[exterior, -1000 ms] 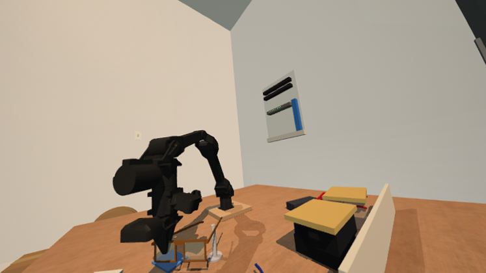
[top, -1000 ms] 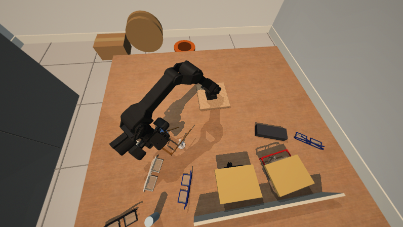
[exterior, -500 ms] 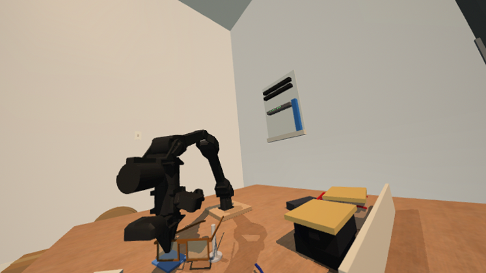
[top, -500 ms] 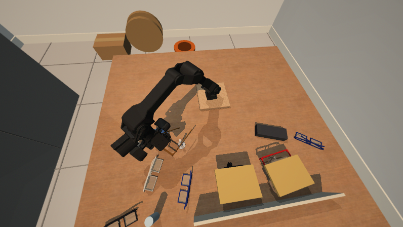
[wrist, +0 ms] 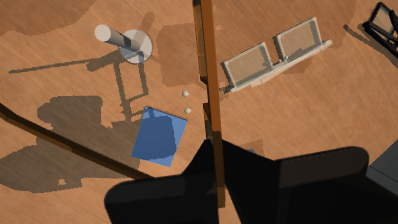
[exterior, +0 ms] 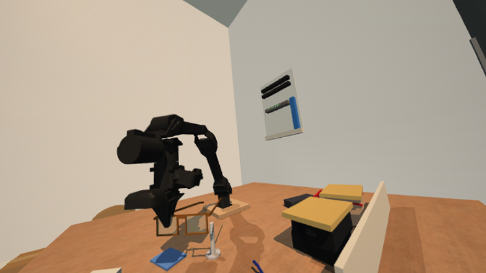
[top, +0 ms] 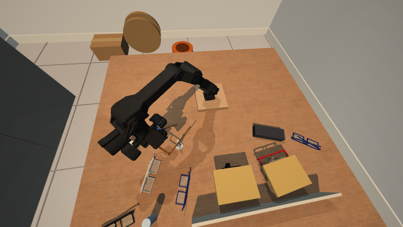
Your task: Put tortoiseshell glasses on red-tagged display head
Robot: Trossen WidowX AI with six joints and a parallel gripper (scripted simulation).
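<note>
The peg stand is 110 mm to the left of my gripper tip, 90 mm below it and 10 mm ahead of it. Also, from my gripper tip: blue pad 110 mm below, 70 mm behind, 20 mm to the left; then display head 310 mm to the left, 210 mm ahead, 60 mm below; then block 120 mm to the right, 90 mm below, 40 mm behind.
</note>
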